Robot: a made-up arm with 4 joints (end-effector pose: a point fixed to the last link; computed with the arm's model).
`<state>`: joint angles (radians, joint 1 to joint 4).
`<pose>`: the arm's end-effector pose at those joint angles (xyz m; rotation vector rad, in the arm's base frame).
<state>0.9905 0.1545 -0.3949 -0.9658</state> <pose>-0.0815 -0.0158 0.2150 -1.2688 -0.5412 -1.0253</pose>
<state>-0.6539 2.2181 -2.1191 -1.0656</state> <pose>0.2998 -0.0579 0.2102 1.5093 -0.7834 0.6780</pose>
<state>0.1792 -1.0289 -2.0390 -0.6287</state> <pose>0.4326 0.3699 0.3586 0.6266 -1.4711 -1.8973</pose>
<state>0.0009 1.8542 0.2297 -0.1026</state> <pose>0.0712 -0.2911 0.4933 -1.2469 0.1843 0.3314</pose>
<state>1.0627 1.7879 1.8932 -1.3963</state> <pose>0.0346 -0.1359 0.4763 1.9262 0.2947 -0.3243</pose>
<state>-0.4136 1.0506 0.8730 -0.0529</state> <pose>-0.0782 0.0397 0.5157 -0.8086 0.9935 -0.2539</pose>
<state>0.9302 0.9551 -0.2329 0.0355</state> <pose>-0.1114 -0.1948 0.4430 -1.1609 0.4415 -0.2533</pose>
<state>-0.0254 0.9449 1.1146 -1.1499</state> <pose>-0.0418 0.0804 0.5044 -2.0325 0.2289 -0.2300</pose>
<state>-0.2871 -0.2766 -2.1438 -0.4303</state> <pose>0.2246 0.4275 0.4529 1.2131 -1.1817 -1.2038</pose>
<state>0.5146 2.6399 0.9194 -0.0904</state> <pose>0.2283 -0.2137 0.7098 -2.6289 -0.4020 0.3783</pose>
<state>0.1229 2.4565 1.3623 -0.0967</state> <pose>0.1384 -0.2307 0.5609 -2.4372 -0.3475 -0.2831</pose>
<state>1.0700 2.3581 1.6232 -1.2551</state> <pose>0.1138 -0.1430 0.6318 1.8058 0.8409 -0.6226</pose>
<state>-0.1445 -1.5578 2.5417 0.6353</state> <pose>0.5512 0.0696 0.6155 -0.6730 -2.1836 -0.4993</pose>
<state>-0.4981 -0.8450 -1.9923 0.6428</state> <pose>0.3753 0.4360 0.6654 1.4833 -1.0580 -0.7830</pose>
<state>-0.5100 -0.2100 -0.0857 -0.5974</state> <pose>-0.0016 0.3238 0.6941 0.3387 0.8817 -0.9659</pose>
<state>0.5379 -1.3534 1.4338 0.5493</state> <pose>0.4421 0.2447 0.5936 1.6050 2.1023 -1.2417</pose>
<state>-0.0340 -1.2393 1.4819 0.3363</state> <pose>0.4260 0.1934 0.7354 1.3342 2.6788 -0.6405</pose>
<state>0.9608 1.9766 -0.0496 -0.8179</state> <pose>0.1486 -0.2467 0.7456 -2.0596 -0.4122 0.8569</pose>
